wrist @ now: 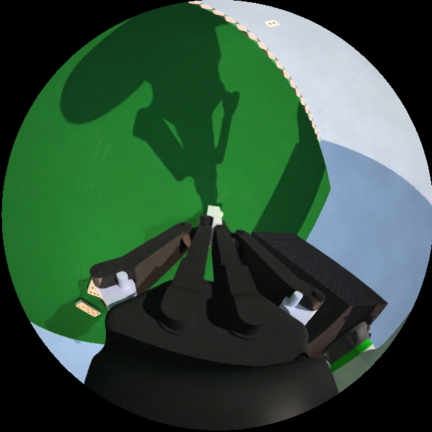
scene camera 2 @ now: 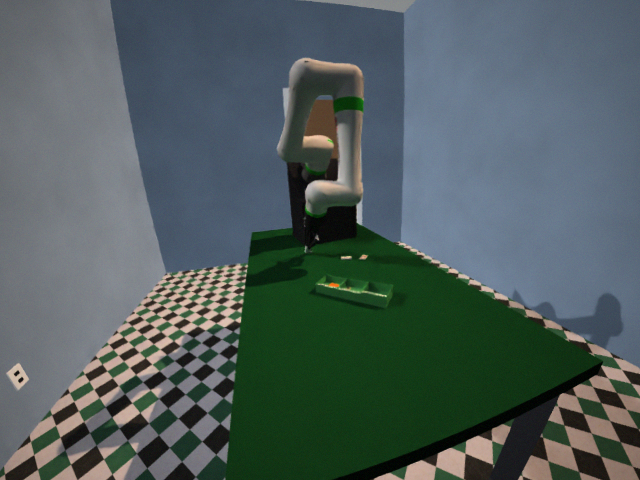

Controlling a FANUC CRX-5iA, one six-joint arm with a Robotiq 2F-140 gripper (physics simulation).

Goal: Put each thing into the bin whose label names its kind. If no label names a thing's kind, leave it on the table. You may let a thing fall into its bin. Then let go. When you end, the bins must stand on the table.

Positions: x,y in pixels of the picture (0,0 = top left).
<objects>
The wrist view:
my gripper: 212,215
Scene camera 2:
green three-compartment bin tray: 373,293
</objects>
